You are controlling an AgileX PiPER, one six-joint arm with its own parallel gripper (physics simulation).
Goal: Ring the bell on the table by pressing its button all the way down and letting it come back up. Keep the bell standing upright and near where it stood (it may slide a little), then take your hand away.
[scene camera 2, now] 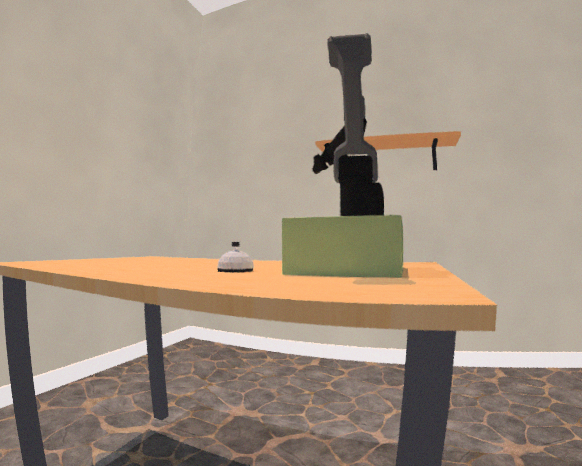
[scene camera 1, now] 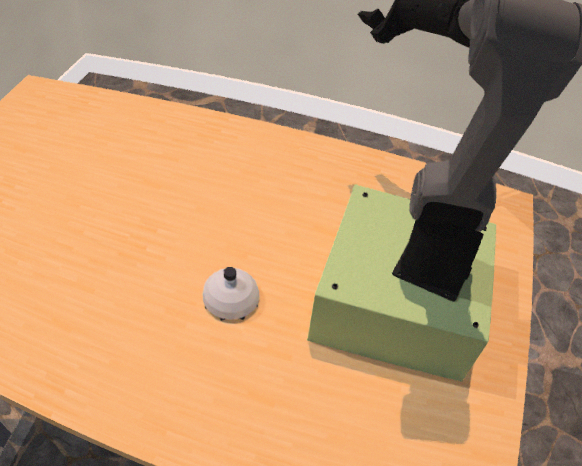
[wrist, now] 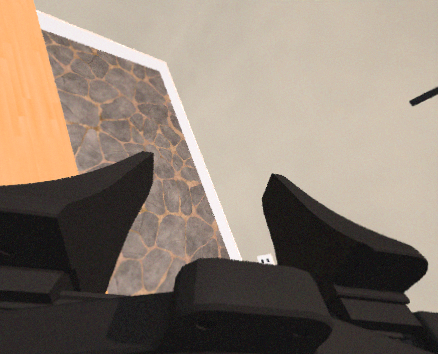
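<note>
The bell (scene camera 1: 231,296) (scene camera 2: 235,261), a light grey dome with a black button on a short stem, stands upright on the table (scene camera 1: 150,210) (scene camera 2: 200,280), left of the green block. Its button is up. My gripper (scene camera 1: 370,26) (scene camera 2: 316,164) (wrist: 211,177) is open, with nothing between its fingers in the wrist view. It is high above the table and well away from the bell, up and to its right in both scene views. The bell does not show in the wrist view.
The green block (scene camera 1: 372,240) (scene camera 2: 342,246) under the arm's base stands right of the bell. A wall shelf (scene camera 2: 410,141) with a dark bracket is behind the arm. The table's far edge and stone floor (wrist: 170,200) show in the wrist view.
</note>
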